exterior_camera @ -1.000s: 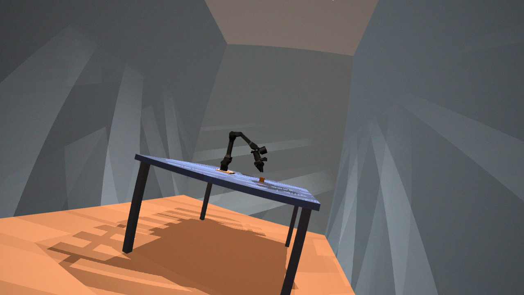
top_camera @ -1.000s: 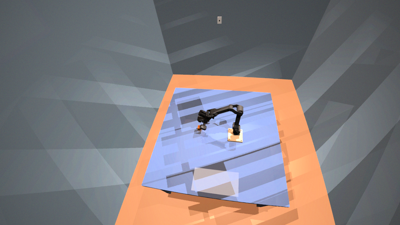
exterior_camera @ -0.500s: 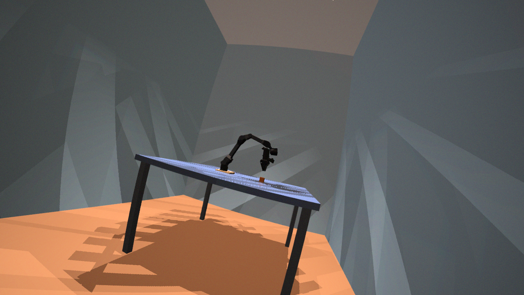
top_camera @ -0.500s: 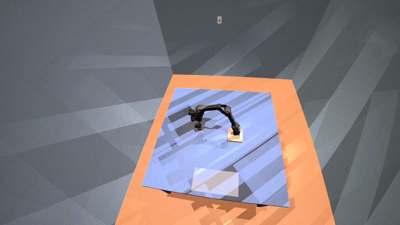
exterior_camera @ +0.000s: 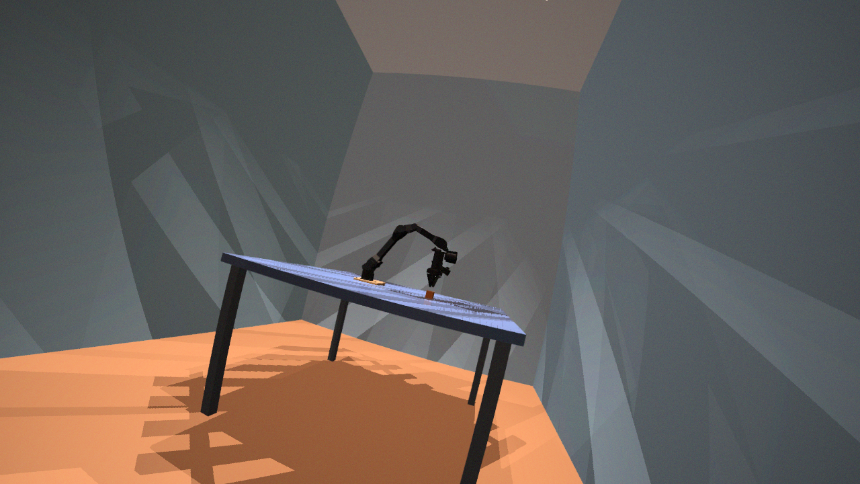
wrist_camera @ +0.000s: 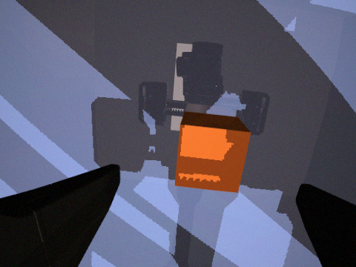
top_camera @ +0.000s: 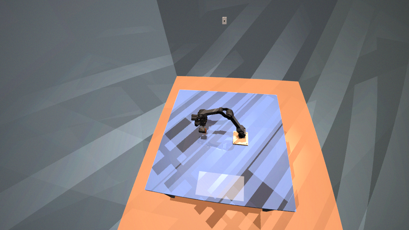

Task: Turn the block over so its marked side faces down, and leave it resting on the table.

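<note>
The block lies 1 cm behind my gripper tip and 4 cm below it.
</note>
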